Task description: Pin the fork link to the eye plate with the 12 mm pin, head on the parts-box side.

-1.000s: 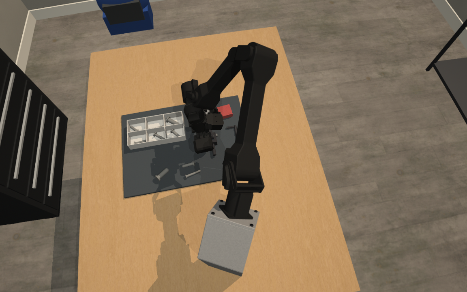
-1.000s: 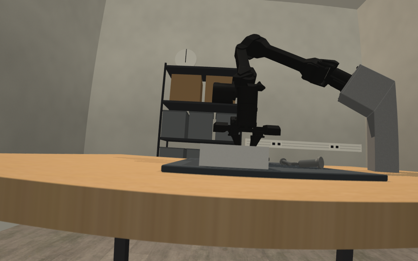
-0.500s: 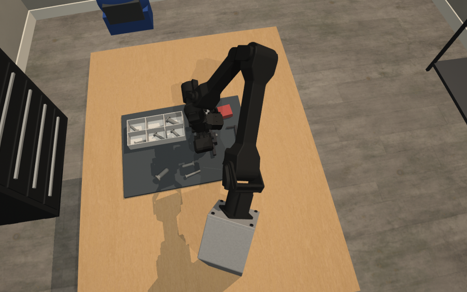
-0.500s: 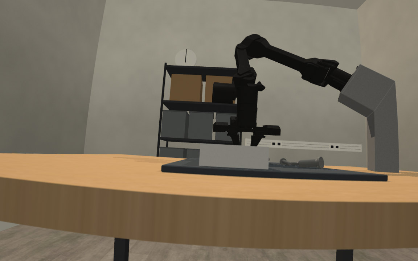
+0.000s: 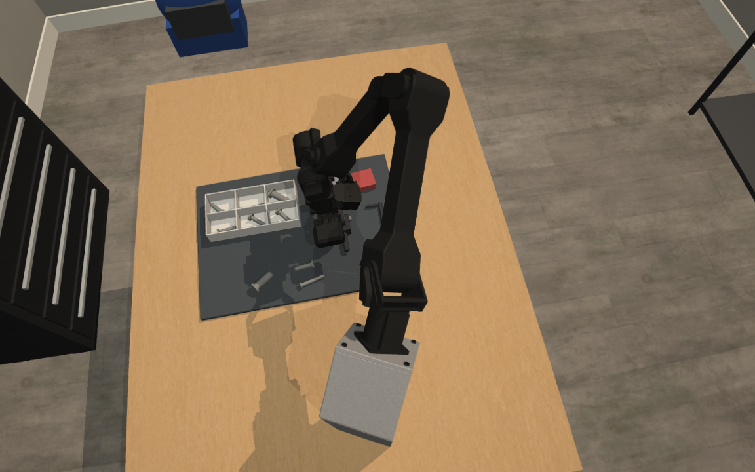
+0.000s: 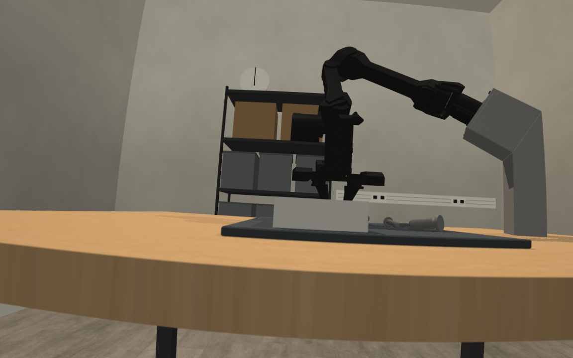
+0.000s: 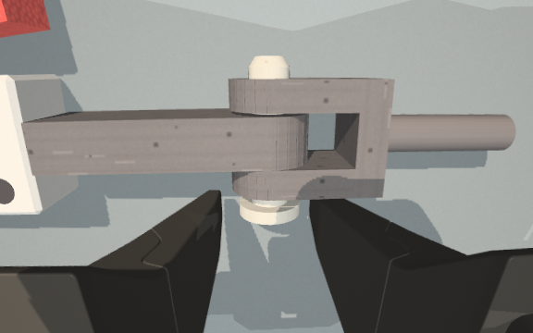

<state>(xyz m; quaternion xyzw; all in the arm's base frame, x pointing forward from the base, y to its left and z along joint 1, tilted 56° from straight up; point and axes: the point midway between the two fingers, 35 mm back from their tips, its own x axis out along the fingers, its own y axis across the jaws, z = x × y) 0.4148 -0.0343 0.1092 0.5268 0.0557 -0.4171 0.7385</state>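
The grey eye plate is 3 cm to the right of my hand and 3 cm below it. From my hand the other things lie so: long strip 4 cm behind, 10 cm to the right, 4 cm below; then dark mat 3 cm ahead, 7 cm to the left, 5 cm below; then mount block 7 cm ahead, 6 cm to the right, 3 cm below.
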